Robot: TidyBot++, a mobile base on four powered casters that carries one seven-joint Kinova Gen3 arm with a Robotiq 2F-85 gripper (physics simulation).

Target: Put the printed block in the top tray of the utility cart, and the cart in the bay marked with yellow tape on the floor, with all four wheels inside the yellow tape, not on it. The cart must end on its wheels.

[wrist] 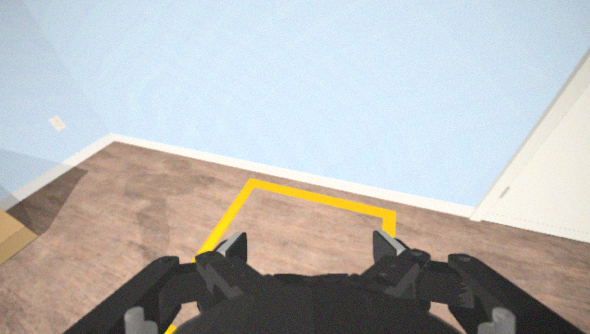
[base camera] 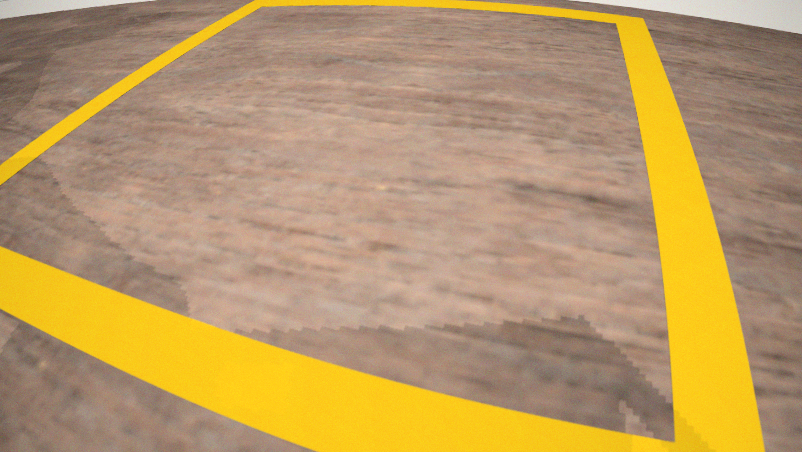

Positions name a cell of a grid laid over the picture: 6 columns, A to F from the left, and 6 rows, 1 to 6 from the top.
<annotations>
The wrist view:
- gripper: D5
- door frame: F4
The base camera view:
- yellow floor tape: C6
</annotations>
